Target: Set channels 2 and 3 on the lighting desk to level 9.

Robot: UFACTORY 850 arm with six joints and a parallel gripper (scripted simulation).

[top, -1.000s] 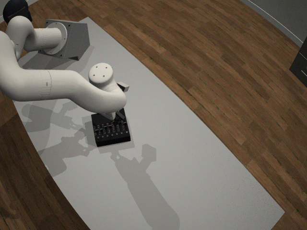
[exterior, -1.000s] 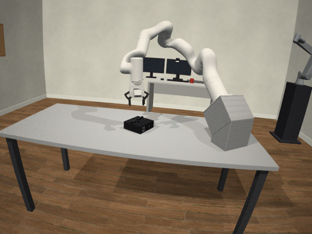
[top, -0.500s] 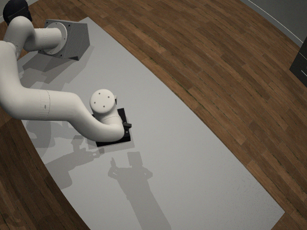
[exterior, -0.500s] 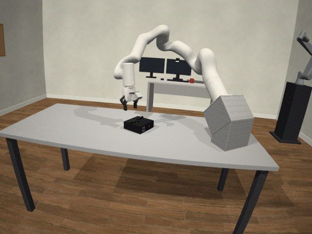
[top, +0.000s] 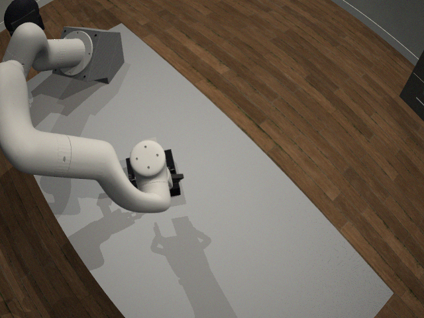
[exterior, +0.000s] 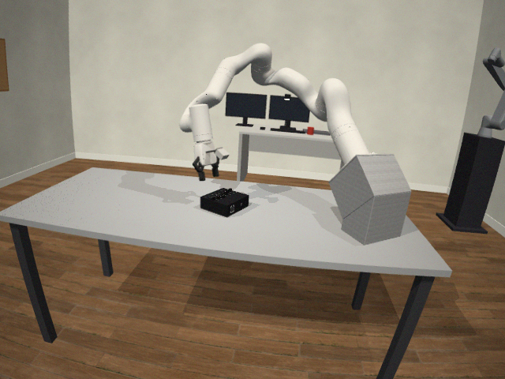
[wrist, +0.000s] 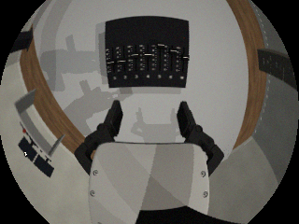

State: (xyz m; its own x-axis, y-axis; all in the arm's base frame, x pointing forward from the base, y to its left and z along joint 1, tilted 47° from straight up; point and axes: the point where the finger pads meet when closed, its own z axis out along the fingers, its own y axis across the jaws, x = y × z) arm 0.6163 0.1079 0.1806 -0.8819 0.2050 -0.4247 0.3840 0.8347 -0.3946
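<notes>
The fader cap is 80 mm behind my hand, 10 mm to the right of it and 60 mm below it.
</notes>
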